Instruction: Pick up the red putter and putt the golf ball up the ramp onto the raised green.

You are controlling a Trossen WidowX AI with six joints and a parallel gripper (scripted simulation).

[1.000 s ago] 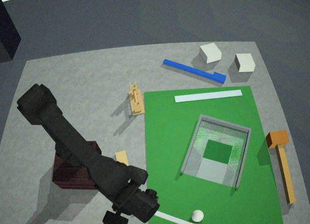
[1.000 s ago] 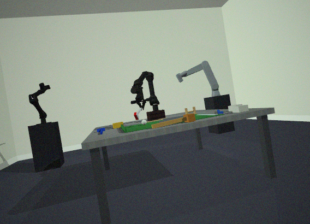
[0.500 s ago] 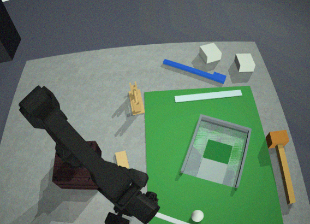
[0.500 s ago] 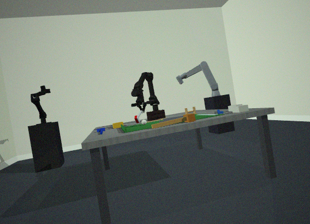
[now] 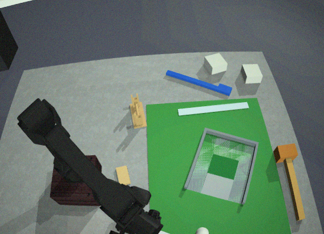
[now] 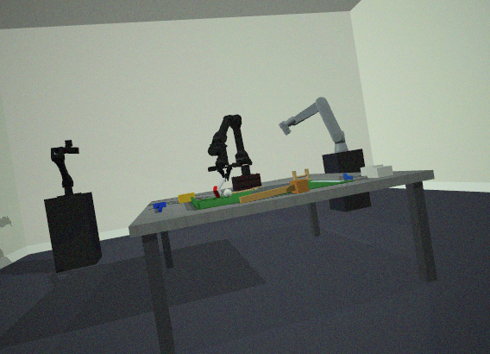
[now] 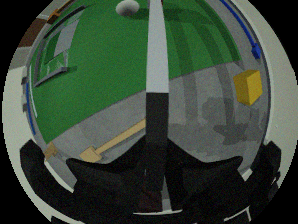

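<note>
The tan paddle lies 3 cm behind my gripper tip, 14 cm to the left of it and 7 cm below it. From my gripper tip the other things lie so: green mat: 29 cm ahead, 13 cm to the left, 8 cm below; then red putter: 11 cm ahead, 5 cm to the right; then white golf ball: 21 cm ahead, 5 cm to the right, 5 cm below.
</note>
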